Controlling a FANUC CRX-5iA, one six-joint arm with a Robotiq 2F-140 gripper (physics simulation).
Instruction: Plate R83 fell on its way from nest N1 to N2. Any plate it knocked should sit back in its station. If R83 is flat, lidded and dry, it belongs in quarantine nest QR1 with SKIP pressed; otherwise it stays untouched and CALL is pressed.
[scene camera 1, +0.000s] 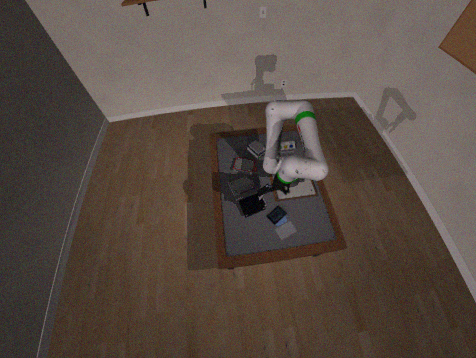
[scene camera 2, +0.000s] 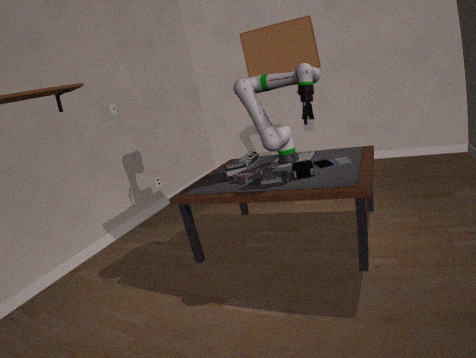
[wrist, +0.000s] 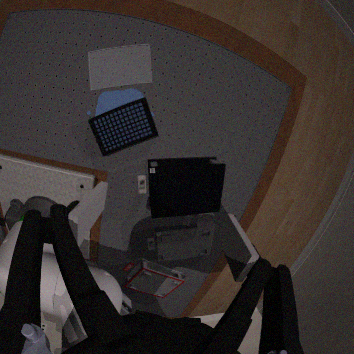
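Where they show: gripper, fingertip midpoint: (scene camera 1: 269, 197) (scene camera 2: 309, 130) (wrist: 165, 211); arm's base, origin of the base link: (scene camera 2: 289, 160).
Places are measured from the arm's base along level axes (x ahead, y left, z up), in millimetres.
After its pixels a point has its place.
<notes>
A dark many-welled plate (scene camera 1: 276, 215) @[x 215, y 259, z 7 mm] (scene camera 2: 324, 163) @[x 238, y 264, z 13 mm] (wrist: 123, 126) @[x 215, y 256, z 14 mm] lies askew on the mat, without a lid on it. A blue wet patch (scene camera 1: 283, 222) @[x 184, y 321, z 0 mm] (wrist: 119, 99) @[x 199, y 310, z 1 mm] shows from under its edge. A clear flat lid (scene camera 1: 286, 230) @[x 187, y 384, z 8 mm] (scene camera 2: 343, 160) @[x 204, y 386, z 8 mm] (wrist: 120, 66) @[x 193, y 379, z 8 mm] lies apart beyond the patch. A black block-like station (scene camera 1: 251, 205) @[x 374, y 153, z 56 mm] (scene camera 2: 302, 170) @[x 318, y 129, z 8 mm] (wrist: 186, 189) @[x 357, y 145, z 56 mm] stands nearby. A grey nest (scene camera 1: 242, 185) @[x 386, y -40, z 23 mm] (wrist: 184, 243) @[x 396, y -43, z 23 mm] looks empty in shadow. A red-outlined nest (scene camera 1: 243, 165) @[x 330, y -208, z 40 mm] (scene camera 2: 248, 176) @[x 397, y -191, z 34 mm] (wrist: 154, 283) @[x 323, y -211, z 40 mm] is beyond it. My gripper (scene camera 1: 274, 191) @[x 276, y 205, z 237 mm] (scene camera 2: 308, 121) @[x 276, y 205, z 237 mm] (wrist: 165, 211) @[x 276, y 205, z 237 mm] is open and empty, high above the table. Labels are unreadable.
A button panel (scene camera 1: 287, 145) @[x -72, y -276, z 72 mm] (scene camera 2: 252, 155) @[x -61, y -278, z 67 mm] with coloured buttons and a grey device (scene camera 1: 256, 149) @[x 185, y -316, z 69 mm] are at the far end. The arm's base stands on a pale board (scene camera 1: 300, 191) @[x -34, y 129, z 8 mm] (wrist: 45, 183) @[x 24, y 111, z 7 mm] with a wooden rim. The table has a brown edge (scene camera 1: 282, 255) @[x 269, y 534, z -13 mm] (scene camera 2: 280, 195) @[x 637, y 40, z -19 mm].
</notes>
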